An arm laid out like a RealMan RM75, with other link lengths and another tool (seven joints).
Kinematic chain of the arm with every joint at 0, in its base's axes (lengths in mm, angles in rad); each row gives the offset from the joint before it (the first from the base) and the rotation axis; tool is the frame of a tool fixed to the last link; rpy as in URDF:
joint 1: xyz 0 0 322.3 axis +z
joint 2: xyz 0 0 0 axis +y
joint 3: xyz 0 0 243.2 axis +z
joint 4: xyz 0 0 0 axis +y
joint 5: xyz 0 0 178.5 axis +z
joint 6: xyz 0 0 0 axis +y
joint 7: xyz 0 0 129.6 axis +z
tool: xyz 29 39 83 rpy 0 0.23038 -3.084
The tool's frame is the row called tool.
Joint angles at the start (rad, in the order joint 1, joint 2, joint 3, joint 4, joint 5, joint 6, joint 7): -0.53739, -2.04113, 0.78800, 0.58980, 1.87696, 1.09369, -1.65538
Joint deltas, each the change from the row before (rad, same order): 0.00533, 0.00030, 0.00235, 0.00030, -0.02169, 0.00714, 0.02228; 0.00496, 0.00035, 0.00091, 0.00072, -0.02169, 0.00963, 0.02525; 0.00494, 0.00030, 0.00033, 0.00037, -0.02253, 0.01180, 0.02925; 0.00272, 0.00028, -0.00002, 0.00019, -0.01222, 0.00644, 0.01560; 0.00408, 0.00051, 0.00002, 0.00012, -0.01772, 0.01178, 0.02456; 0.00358, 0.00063, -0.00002, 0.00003, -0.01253, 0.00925, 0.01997; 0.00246, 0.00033, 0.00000, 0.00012, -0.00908, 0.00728, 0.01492; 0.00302, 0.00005, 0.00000, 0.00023, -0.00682, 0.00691, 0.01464; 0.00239, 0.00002, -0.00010, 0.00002, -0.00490, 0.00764, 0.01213; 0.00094, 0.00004, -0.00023, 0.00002, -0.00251, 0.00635, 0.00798
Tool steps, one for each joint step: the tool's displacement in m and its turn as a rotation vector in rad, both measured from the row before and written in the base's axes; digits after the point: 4 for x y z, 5 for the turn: 0.0017, -0.0012, 0.0017, 0.00978, -0.00530, -0.01605; 0.0022, -0.0013, 0.0020, 0.01052, -0.00485, -0.01963; 0.0025, -0.0017, 0.0020, 0.01116, -0.00423, -0.02335; 0.0013, -0.0009, 0.0012, 0.00651, -0.00238, -0.01235; 0.0021, -0.0017, 0.0016, 0.00865, -0.00320, -0.02060; 0.0013, -0.0016, 0.0012, 0.00659, -0.00071, -0.01628; 0.0011, -0.0012, 0.0008, 0.00473, -0.00051, -0.01269; 0.0006, -0.0015, 0.0004, 0.00362, 0.00111, -0.01183; 0.0008, -0.0016, 0.0002, 0.00148, 0.00046, -0.01102; 0.0008, -0.0012, 0.0000, -0.00003, 0.00018, -0.00870
